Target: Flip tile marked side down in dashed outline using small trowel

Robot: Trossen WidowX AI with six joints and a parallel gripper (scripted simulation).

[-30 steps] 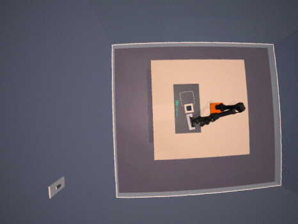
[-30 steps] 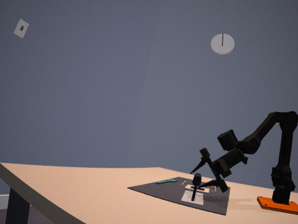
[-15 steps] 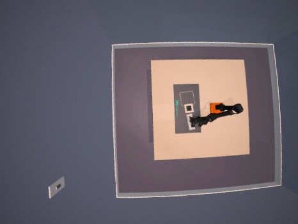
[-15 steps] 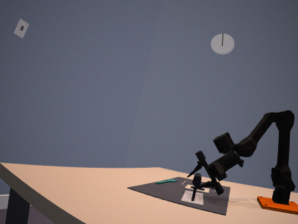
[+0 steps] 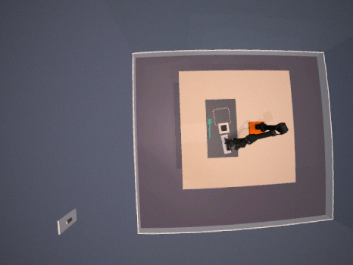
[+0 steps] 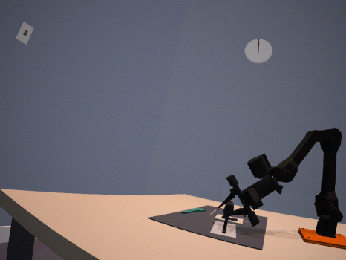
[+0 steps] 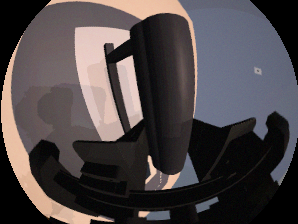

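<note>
My gripper tip is now 16 cm to the left of the tan square tile, 4 cm above it and 1 cm past it. From my gripper tip the other things lie so: dark grey mat 16 cm to the right, 7 cm below, 1 cm ahead; then teal t-shaped tool 18 cm to the right, 15 cm ahead, 4 cm below.
</note>
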